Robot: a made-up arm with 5 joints. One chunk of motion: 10 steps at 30 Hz.
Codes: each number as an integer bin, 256 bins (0 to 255) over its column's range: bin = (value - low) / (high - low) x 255, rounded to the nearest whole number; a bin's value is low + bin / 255 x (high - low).
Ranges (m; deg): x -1.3..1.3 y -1.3..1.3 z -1.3..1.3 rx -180..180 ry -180..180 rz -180..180
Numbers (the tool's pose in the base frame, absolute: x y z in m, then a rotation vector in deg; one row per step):
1: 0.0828 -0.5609 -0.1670 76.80 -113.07 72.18
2: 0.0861 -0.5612 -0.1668 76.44 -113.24 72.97
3: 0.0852 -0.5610 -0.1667 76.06 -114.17 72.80
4: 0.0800 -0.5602 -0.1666 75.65 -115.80 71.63
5: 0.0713 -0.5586 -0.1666 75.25 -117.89 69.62
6: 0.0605 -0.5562 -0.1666 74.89 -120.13 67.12
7: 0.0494 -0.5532 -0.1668 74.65 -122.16 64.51
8: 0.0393 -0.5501 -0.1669 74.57 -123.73 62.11
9: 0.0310 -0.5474 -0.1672 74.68 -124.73 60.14
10: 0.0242 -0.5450 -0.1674 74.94 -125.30 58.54
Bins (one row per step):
1: 136 72 111 182 47 179
2: 136 72 111 182 47 179
3: 136 72 111 181 47 179
4: 135 73 111 181 45 178
5: 134 73 111 181 44 177
6: 133 73 111 181 42 175
7: 132 73 111 180 41 173
8: 131 74 111 180 40 171
9: 131 74 111 180 39 170
10: 130 74 111 181 39 169

